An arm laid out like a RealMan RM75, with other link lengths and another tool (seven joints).
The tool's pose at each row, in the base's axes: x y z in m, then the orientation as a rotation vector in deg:
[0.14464 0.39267 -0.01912 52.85 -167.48 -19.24]
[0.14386 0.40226 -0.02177 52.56 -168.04 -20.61]
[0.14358 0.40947 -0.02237 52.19 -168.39 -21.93]
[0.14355 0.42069 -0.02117 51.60 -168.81 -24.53]
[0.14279 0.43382 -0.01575 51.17 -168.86 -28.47]
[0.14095 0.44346 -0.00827 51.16 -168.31 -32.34]
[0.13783 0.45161 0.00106 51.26 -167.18 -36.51]
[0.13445 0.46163 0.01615 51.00 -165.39 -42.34]
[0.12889 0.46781 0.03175 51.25 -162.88 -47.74]
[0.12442 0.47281 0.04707 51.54 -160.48 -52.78]
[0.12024 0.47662 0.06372 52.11 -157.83 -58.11]
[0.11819 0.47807 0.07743 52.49 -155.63 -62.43]
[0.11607 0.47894 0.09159 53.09 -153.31 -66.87]
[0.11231 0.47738 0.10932 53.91 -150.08 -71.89]
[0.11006 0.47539 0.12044 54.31 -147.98 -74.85]
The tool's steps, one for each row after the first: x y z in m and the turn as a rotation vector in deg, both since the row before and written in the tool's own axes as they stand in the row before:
[-0.00483 0.00749 0.00449 -0.63 -0.85 0.20]
[-0.00385 0.00576 0.00210 -0.68 -0.64 0.23]
[-0.00632 0.00925 0.00133 -1.39 -1.07 0.34]
[-0.00690 0.01231 -0.00182 -2.25 -1.25 0.16]
[-0.00424 0.01086 -0.00405 -2.36 -0.84 -0.14]
[-0.00260 0.01118 -0.00561 -2.71 -0.53 -0.25]
[-0.00404 0.01521 -0.00959 -3.88 -0.67 -0.13]
[-0.00034 0.01440 -0.01024 -3.87 -0.13 -0.46]
[-0.00072 0.01354 -0.00979 -3.61 -0.24 -0.52]
[-0.00063 0.01394 -0.01070 -3.81 -0.36 -0.78]
[-0.00095 0.01030 -0.00934 -3.09 -0.38 -0.62]
[-0.00081 0.01078 -0.00943 -3.15 -0.47 -0.83]
[0.00107 0.01326 -0.01241 -3.82 -0.23 -1.03]
[0.00097 0.00829 -0.00793 -2.35 -0.08 -0.57]

